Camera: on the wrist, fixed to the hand. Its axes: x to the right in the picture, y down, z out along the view.
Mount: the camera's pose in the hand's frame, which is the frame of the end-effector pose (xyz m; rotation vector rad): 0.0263 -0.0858 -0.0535 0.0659 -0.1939 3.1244
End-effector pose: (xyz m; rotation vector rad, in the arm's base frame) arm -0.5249 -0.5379 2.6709 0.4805 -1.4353 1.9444
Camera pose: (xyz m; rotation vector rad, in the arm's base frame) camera -0.4789 -0.4649 2.7298 1.0683 0.4136 -0.7257
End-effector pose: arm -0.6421 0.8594 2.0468 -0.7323 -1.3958 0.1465
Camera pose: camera -0.6147 0.7859 2.1158 1.8060 -0.8394 -2.1810
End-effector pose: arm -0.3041 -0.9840 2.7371 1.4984 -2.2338 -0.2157
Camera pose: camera -0.2168 -1.0363 2.7607 -2.4955 -1.7400 0.6286
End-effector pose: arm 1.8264 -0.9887 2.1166 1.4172 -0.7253 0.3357
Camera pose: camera 1.9125 -0.9555 2.0676 0.8372 1.9015 -1.8483
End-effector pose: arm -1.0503 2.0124 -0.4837 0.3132 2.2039 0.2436
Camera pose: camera -1.1202 1.9357 -0.4955 -2.7513 0.4461 -1.2511
